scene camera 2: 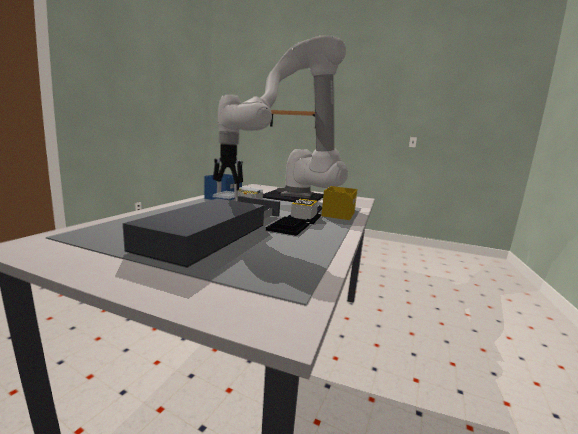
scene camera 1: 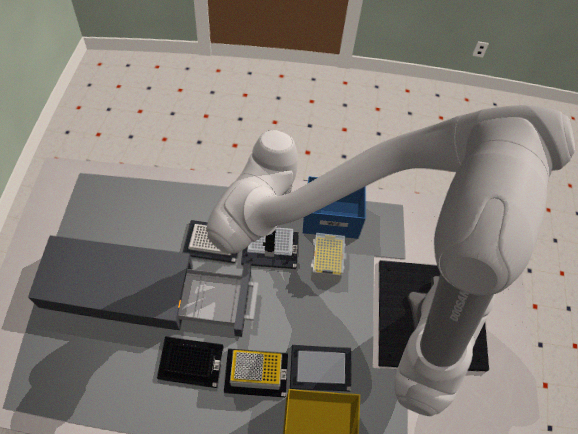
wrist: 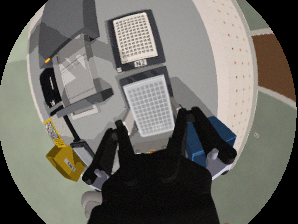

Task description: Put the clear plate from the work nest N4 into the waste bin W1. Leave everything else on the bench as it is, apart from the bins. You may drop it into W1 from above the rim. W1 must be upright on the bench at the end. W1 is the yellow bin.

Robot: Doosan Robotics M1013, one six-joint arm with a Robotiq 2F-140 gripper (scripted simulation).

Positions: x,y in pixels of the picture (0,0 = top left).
Scene:
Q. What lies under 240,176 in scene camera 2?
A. The gripper.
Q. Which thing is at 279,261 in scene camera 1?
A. A nest.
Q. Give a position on a long grey box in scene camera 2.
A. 184,236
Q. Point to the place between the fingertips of the gripper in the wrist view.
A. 151,108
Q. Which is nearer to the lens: the white plate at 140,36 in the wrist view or the yellow bin W1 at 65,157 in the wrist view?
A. The white plate.

